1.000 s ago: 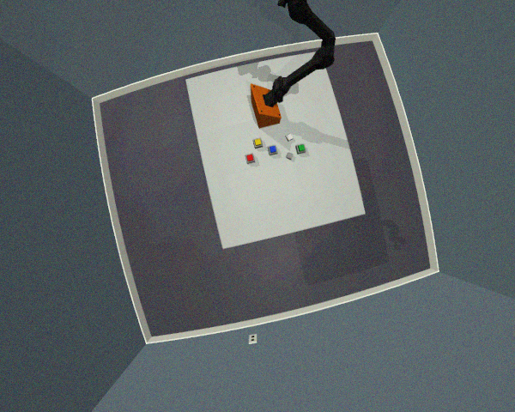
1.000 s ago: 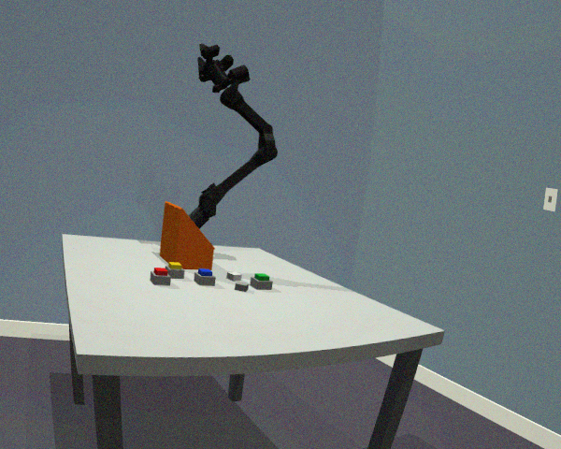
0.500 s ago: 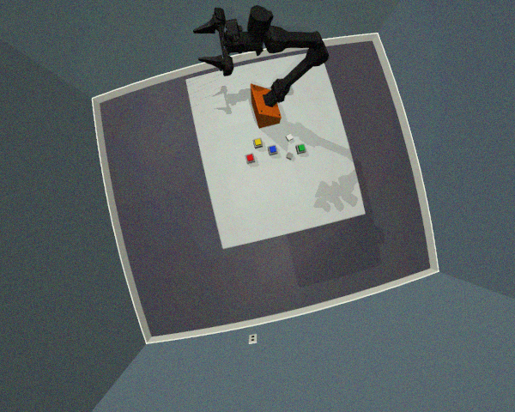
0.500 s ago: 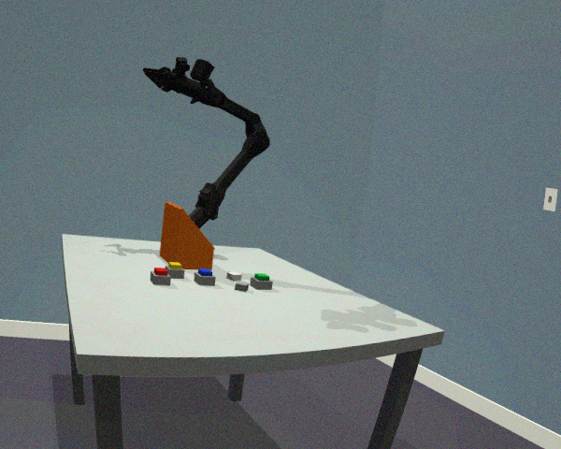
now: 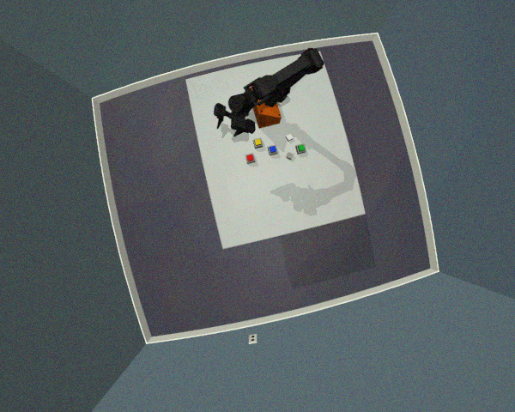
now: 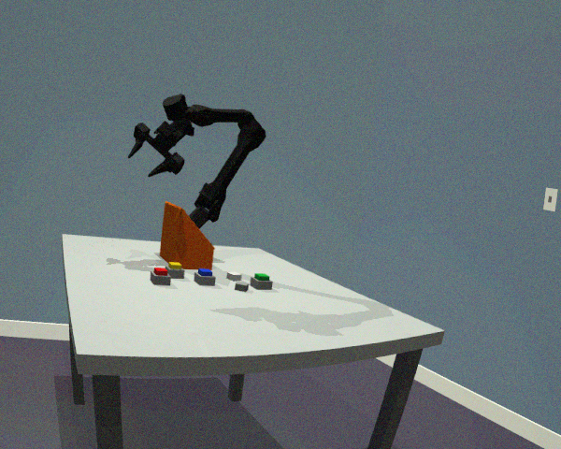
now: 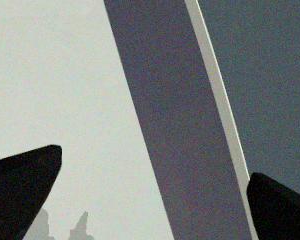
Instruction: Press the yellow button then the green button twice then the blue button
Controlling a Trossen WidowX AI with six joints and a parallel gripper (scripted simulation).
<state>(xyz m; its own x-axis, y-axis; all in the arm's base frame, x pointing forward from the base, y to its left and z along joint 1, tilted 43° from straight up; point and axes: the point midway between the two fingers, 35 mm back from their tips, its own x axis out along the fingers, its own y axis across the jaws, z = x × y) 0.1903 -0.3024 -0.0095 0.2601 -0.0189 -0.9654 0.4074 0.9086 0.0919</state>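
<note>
Right now my gripper tip is 270 mm above the yellow button, 150 mm to the right of it and 10 mm past it. Round my gripper tip: green button: 390 mm to the left, 270 mm below, 80 mm ahead; red button: 270 mm below, 80 mm to the left, 70 mm ahead; blue button: 270 mm below, 220 mm to the left, 50 mm ahead.
</note>
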